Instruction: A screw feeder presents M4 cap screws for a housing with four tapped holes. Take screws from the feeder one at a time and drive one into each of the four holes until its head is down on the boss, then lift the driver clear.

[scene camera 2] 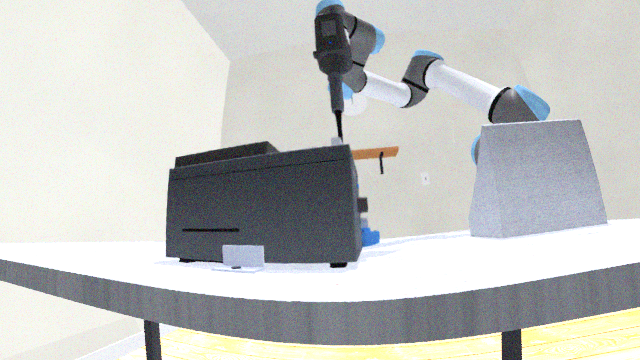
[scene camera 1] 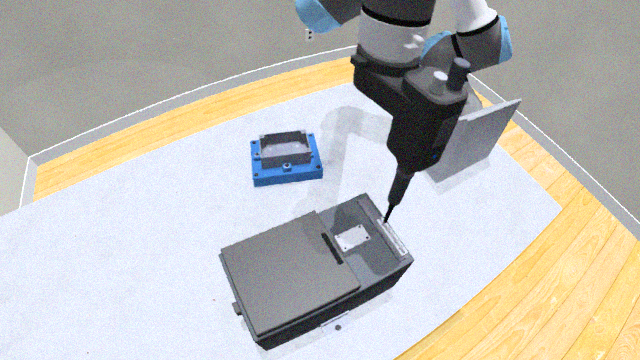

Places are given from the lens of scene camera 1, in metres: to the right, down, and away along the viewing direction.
blue fixture point(scene camera 1: 302, 172): -0.04, -0.02, 0.73
dark screw feeder point(scene camera 1: 372, 264): 0.08, 0.14, 0.47
The marked spots on the dark screw feeder and the blue fixture are 0.32 m apart.
